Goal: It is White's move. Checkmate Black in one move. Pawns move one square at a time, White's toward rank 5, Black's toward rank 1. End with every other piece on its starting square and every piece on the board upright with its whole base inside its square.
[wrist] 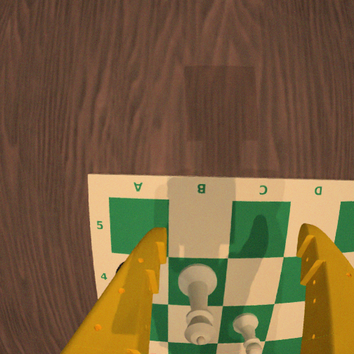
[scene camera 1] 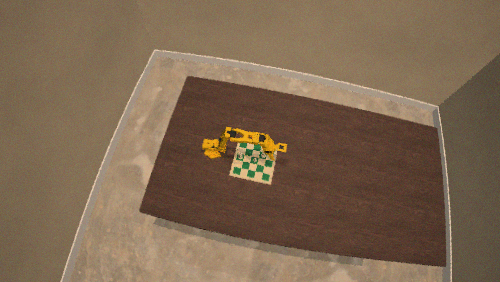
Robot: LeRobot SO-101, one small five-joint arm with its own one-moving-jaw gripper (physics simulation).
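Observation:
A tall white piece stands upright on B4 of the green and cream board. A smaller white piece, pawn-like, stands on C3. In the wrist view a sliver of a black piece shows at A4, mostly hidden by the left jaw. My gripper is open and empty, with a wide gap between its jaws. The tall white piece shows between the jaws, touched by neither. In the scene view the arm covers part of the board.
Another small pale piece shows near the board's arm-side edge, too small to identify. Dark wooden table surrounds the board. Shadows fall across B5 and C5. The lower ranks are partly cut off in the wrist view.

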